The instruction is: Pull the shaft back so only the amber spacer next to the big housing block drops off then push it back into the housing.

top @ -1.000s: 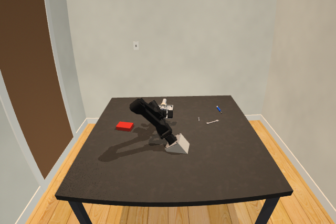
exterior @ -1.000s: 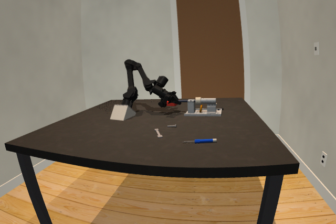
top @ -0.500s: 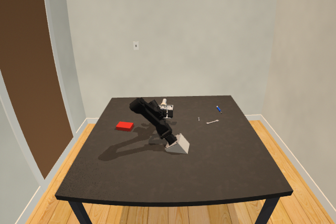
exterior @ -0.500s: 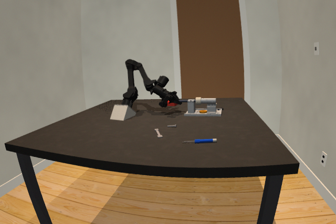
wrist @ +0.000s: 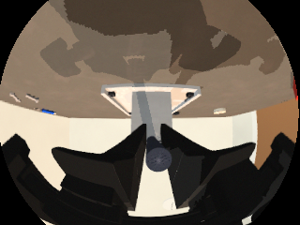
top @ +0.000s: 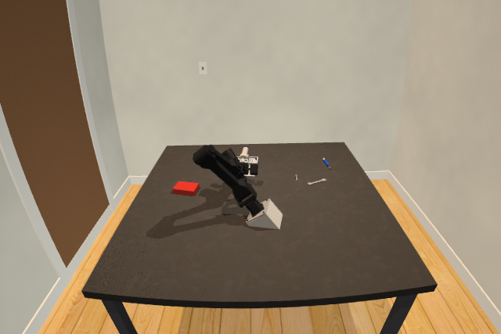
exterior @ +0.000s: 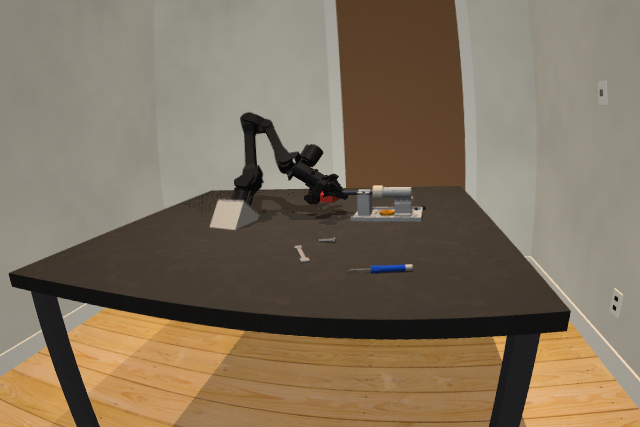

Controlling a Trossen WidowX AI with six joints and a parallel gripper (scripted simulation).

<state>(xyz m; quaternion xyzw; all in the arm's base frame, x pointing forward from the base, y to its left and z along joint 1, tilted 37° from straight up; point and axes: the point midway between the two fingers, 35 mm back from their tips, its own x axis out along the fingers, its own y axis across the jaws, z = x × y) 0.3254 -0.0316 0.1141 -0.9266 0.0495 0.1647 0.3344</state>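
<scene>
Now: hand 70 mm short of the dark shaft and 10 mm to the left of it. The rest, counted from my hand: red block 50 mm behind, 300 mm to the left, 60 mm below; shaft fixture 170 mm ahead, 40 mm to the right, 30 mm below; amber spacer 160 mm ahead, 40 mm to the right, 70 mm below.
</scene>
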